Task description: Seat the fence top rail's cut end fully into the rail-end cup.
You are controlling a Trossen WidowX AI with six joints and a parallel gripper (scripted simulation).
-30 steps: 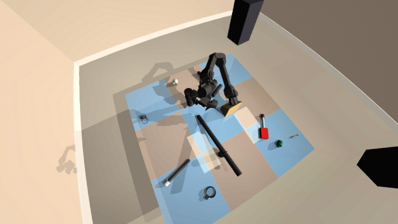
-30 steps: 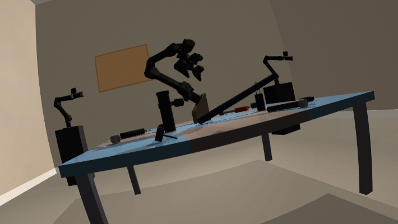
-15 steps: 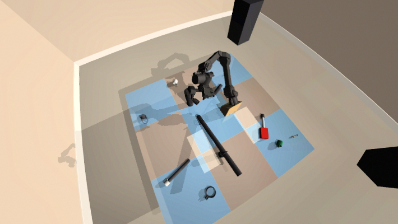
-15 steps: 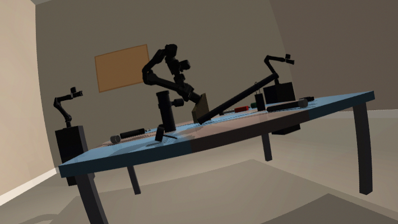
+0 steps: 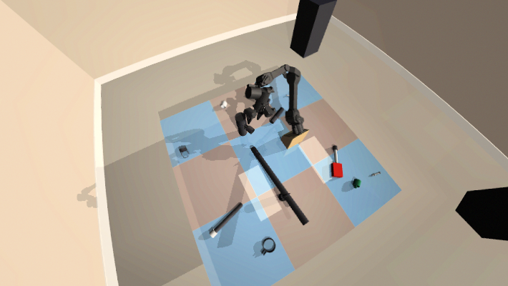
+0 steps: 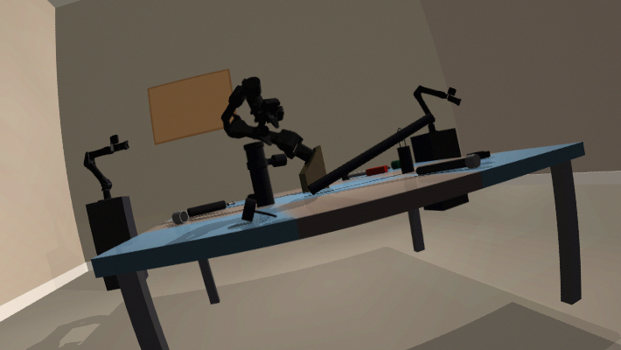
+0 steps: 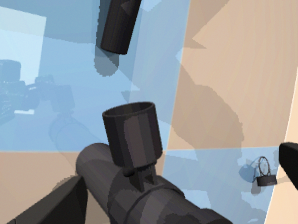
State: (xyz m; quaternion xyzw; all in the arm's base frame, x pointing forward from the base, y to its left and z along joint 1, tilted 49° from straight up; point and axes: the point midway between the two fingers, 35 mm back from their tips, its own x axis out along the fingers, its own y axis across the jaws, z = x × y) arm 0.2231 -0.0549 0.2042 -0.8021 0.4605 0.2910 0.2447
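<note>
Right now the rail-end cup is 20 mm ahead of my gripper tip, 20 mm to the right of it and 80 mm below it. The rest, counted from my gripper tip: green cap 360 mm behind, 660 mm to the left, 200 mm below; then red-handled tool 380 mm behind, 460 mm to the left, 200 mm below.
</note>
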